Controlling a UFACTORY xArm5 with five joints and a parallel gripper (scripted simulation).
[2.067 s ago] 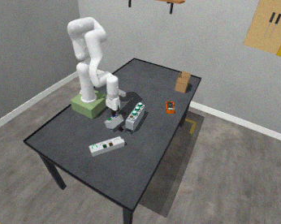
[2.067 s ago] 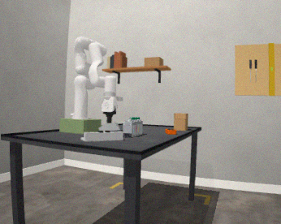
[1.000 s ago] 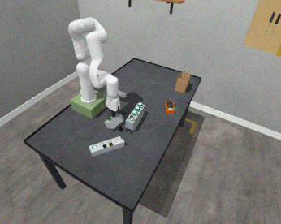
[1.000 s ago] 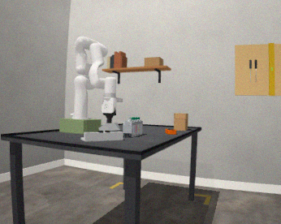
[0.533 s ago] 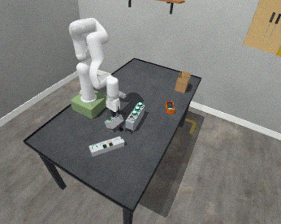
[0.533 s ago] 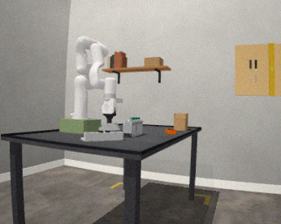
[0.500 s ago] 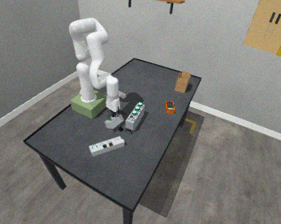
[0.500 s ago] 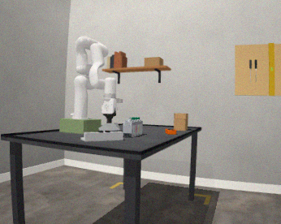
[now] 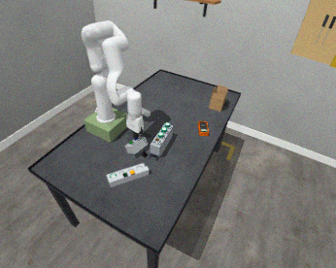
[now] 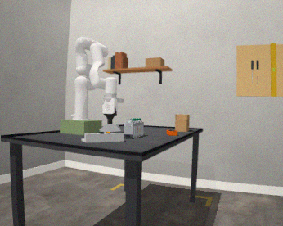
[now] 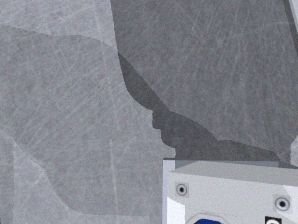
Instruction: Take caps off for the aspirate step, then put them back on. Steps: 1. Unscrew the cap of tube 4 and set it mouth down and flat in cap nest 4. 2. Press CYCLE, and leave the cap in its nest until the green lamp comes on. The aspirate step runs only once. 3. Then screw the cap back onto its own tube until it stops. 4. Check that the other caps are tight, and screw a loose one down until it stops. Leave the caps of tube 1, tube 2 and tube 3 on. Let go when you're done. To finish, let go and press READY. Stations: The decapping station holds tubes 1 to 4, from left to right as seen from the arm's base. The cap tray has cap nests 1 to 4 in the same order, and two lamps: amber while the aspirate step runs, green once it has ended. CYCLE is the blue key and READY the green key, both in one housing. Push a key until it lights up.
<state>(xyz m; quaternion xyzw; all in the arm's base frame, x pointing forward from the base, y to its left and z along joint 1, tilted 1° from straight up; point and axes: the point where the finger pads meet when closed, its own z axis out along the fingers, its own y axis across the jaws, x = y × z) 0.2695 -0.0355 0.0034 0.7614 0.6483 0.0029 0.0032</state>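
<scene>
Right now the blue cycle key is 3 cm below my hand. From my hand the other things lie so: green ready key (4 cm to the right, 3 cm below, 1 cm behind); cardboard box (76 cm to the left, 29 cm ahead, 3 cm below); key housing (4 cm below, 2 cm to the right, 2 cm ahead).
</scene>
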